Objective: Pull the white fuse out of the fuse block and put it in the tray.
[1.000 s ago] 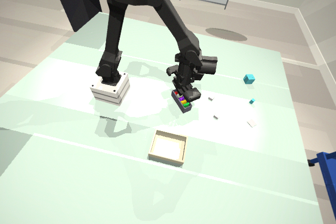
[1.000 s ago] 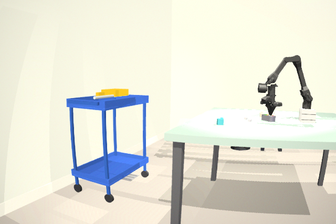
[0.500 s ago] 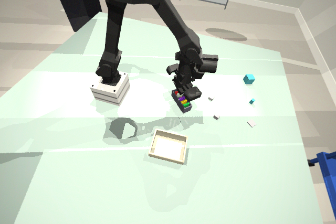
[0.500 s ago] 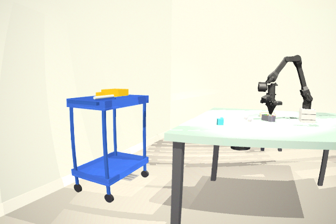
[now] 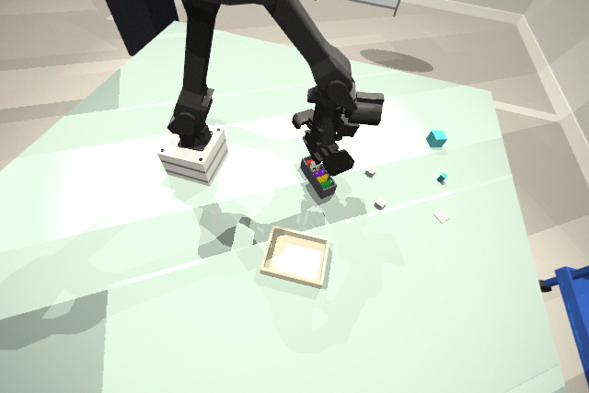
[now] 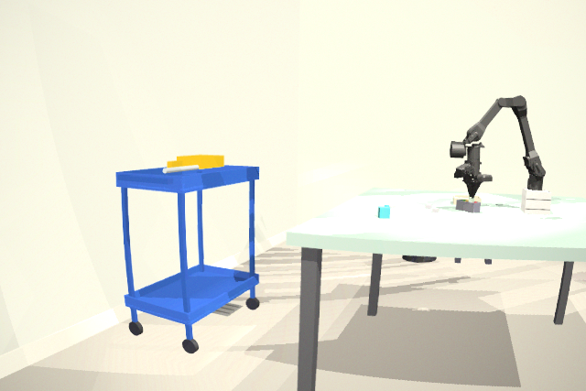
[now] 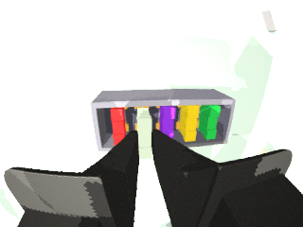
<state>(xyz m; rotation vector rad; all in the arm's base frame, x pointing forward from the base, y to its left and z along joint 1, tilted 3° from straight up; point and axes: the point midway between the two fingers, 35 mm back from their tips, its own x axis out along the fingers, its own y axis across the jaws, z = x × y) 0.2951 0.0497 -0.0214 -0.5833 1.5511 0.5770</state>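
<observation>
My gripper tip is now 30 mm above the red fuse, 10 mm to the right of it and 10 mm past it. From my gripper tip the other things lie so: yellow fuse 30 mm to the right, 30 mm below, 20 mm ahead; white fuse 10 mm below; purple fuse 30 mm below, 10 mm to the right, 10 mm ahead.
</observation>
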